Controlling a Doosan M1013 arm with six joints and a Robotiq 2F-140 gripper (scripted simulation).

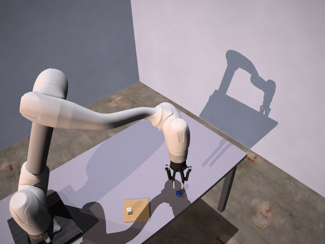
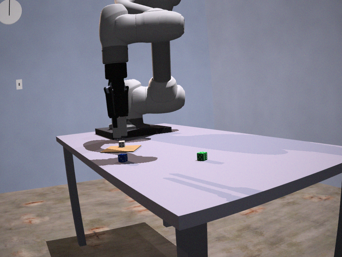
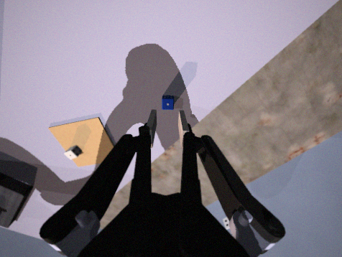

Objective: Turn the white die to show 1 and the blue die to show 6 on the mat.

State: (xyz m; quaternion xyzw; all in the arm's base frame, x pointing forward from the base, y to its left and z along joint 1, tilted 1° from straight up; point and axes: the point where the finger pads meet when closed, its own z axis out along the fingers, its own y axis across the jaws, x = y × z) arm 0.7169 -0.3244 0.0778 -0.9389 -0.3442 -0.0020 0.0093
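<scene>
My gripper is now 10 cm above the blue die. Also, from my hand: green die: 20 cm to the left, 18 cm ahead, 10 cm below; then white die: 27 cm behind, 10 cm to the left, 10 cm below; then tan mat: 24 cm behind, 12 cm below, 9 cm to the left.
</scene>
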